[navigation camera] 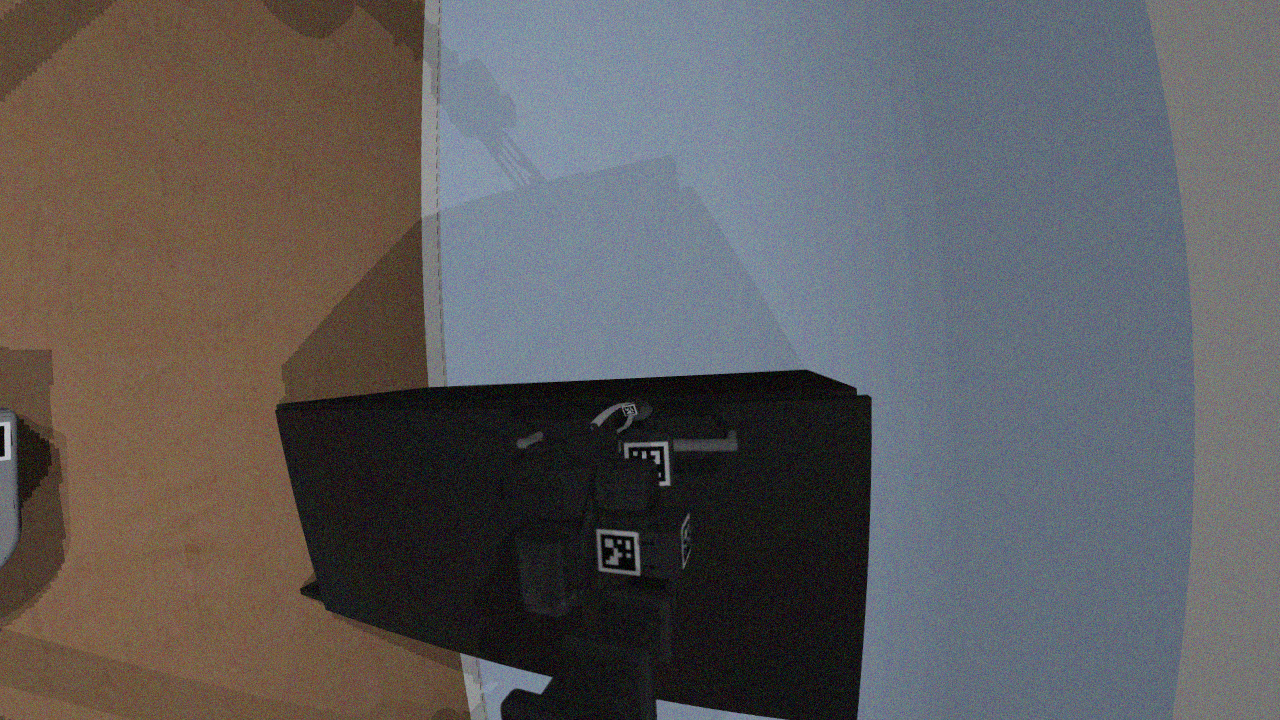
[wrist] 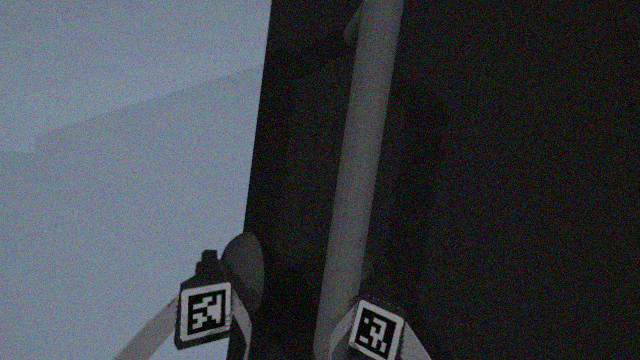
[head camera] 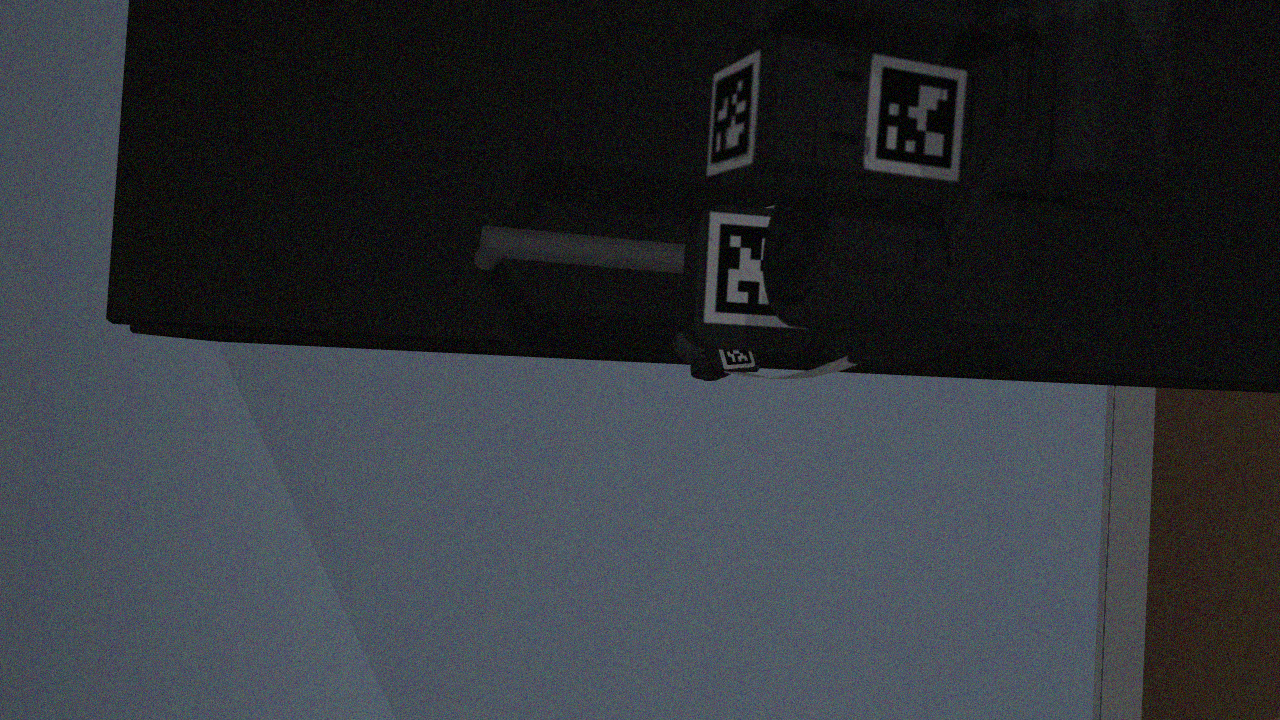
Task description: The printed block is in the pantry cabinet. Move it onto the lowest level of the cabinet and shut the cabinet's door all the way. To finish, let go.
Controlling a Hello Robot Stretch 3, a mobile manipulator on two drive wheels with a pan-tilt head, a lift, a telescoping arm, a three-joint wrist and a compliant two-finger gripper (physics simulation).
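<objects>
I see a pantry cabinet door (head camera: 525, 180), and that is the same spot on the door (navigation camera: 718, 466).
</objects>
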